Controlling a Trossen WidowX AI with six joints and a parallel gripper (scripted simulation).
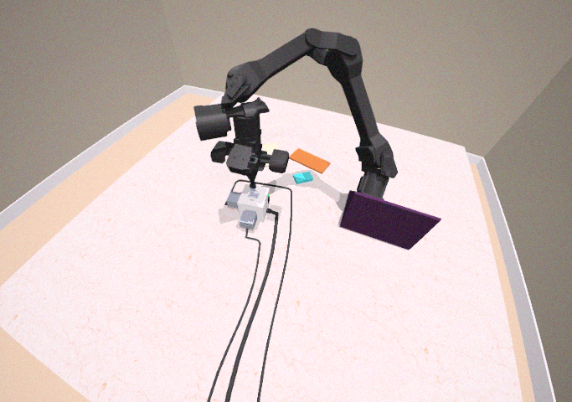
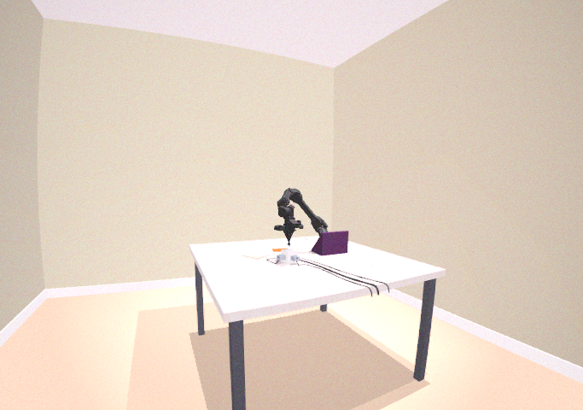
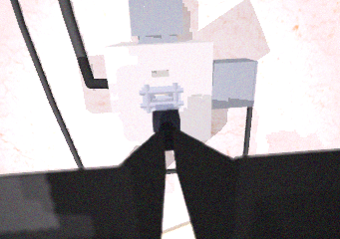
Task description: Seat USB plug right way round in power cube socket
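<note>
Now: gripper tip 2 cm above the black USB plug. The rest, counted from my gripper tip: grey socket (6 cm below, 1 cm to the left); then pale card (24 cm to the right, 13 cm below, 11 cm ahead); then teal block (18 cm to the right, 13 cm below, 11 cm behind).
</note>
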